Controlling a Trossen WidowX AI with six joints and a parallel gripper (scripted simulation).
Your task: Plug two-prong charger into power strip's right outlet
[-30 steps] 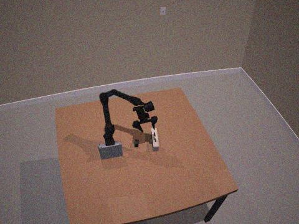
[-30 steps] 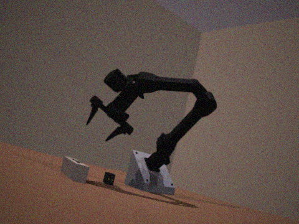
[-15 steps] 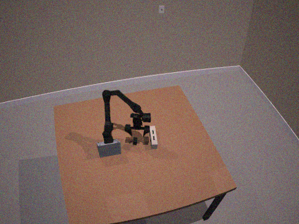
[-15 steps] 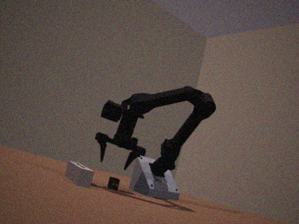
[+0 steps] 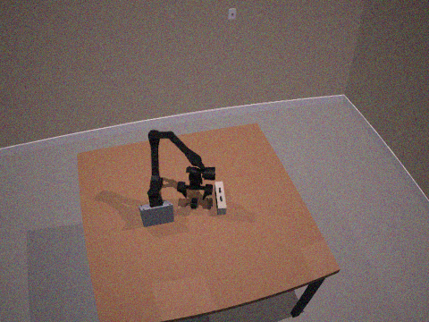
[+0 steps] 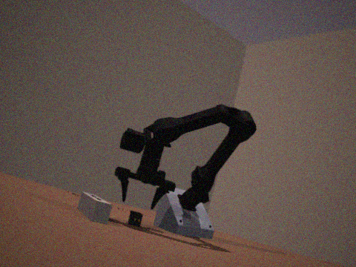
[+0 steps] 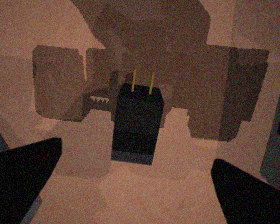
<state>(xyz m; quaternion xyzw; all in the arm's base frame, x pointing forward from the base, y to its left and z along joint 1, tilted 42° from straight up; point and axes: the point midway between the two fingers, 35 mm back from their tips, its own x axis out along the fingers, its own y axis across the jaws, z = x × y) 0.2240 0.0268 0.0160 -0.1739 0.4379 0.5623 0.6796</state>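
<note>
Right now my gripper tip is 20 mm to the right of the black two-prong charger and 40 mm above it.
</note>
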